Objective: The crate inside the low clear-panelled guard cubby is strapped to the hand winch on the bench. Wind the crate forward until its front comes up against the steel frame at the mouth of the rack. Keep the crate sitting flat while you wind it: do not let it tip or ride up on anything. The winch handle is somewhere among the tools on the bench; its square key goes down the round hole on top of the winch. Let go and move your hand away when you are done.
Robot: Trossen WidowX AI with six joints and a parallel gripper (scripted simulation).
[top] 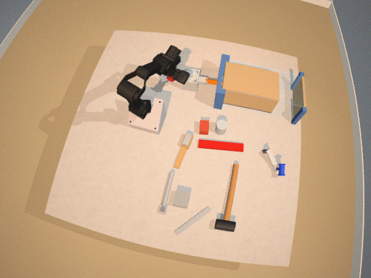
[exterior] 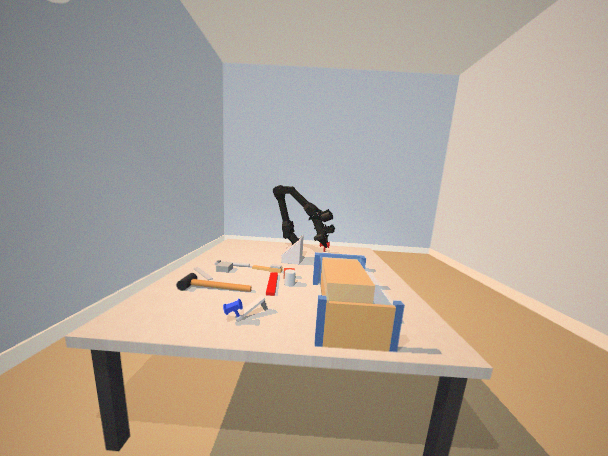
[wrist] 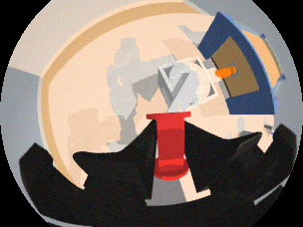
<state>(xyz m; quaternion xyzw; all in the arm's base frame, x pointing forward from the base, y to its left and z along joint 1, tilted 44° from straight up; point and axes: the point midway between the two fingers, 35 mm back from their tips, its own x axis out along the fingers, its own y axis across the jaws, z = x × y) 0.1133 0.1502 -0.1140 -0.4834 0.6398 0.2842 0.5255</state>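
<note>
My gripper tip is now 60 mm short of the winch, 30 mm to the right of it and 100 mm above it. From my gripper tip the other things lie so: red knob 10 mm behind, 20 mm to the right; then blue frame 240 mm ahead, 30 mm to the left, 20 mm below; then brush 100 mm ahead, 350 mm to the right, 110 mm below.
</note>
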